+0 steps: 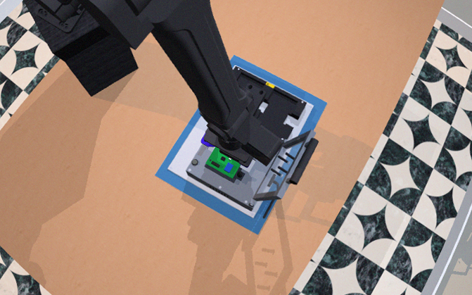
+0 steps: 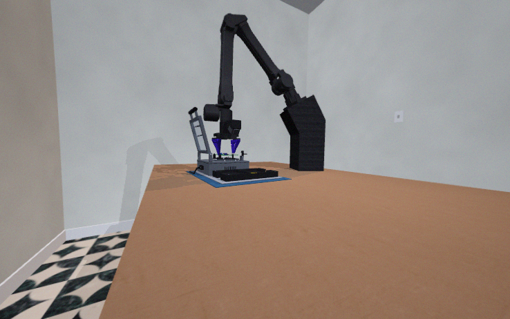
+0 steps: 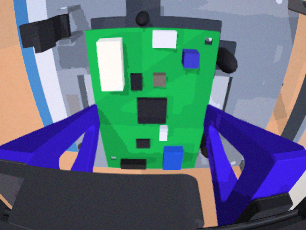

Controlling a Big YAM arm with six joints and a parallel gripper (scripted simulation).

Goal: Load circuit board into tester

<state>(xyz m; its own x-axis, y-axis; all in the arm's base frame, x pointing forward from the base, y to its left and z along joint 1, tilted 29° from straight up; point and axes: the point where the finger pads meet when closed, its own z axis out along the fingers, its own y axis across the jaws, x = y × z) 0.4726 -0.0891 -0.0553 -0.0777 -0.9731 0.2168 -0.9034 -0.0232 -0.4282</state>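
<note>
The green circuit board lies right at my hand. The rest, counted from my hand: black plate 1 cm ahead, 1 cm to the left, 2 cm below; tester 4 cm ahead, 4 cm to the left, 2 cm above; dark latch hook 5 cm behind, 6 cm to the left.
</note>
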